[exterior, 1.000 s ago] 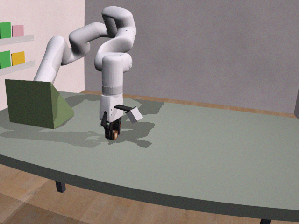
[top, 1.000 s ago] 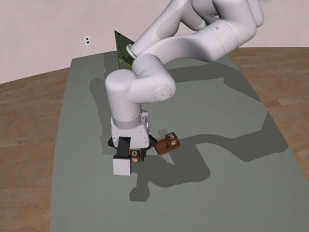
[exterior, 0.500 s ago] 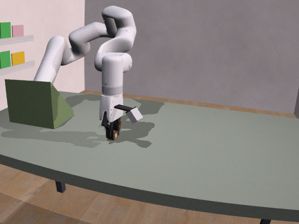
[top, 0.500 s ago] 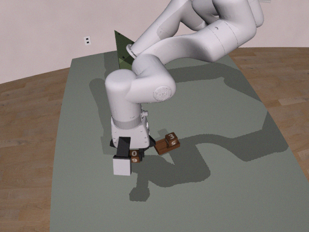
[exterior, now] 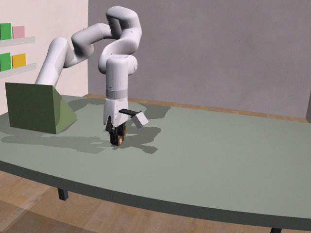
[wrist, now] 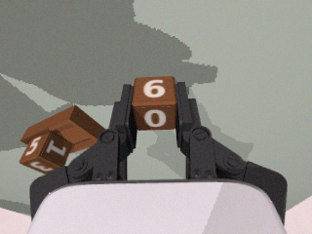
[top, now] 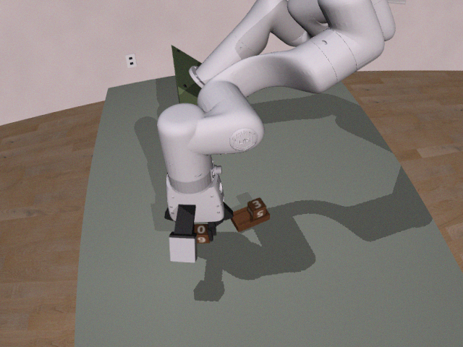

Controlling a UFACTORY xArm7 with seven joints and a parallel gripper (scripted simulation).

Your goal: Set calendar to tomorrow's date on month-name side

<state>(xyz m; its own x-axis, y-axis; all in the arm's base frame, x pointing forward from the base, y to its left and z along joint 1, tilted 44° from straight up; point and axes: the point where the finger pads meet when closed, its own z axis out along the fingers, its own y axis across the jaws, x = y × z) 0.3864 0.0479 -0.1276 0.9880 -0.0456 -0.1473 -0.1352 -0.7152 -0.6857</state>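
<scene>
Right now the tray is 3 cm behind my hand, 10 cm to the left of it and 2 cm below it. Also, from my hand: brown cube: 1 cm below.
</scene>
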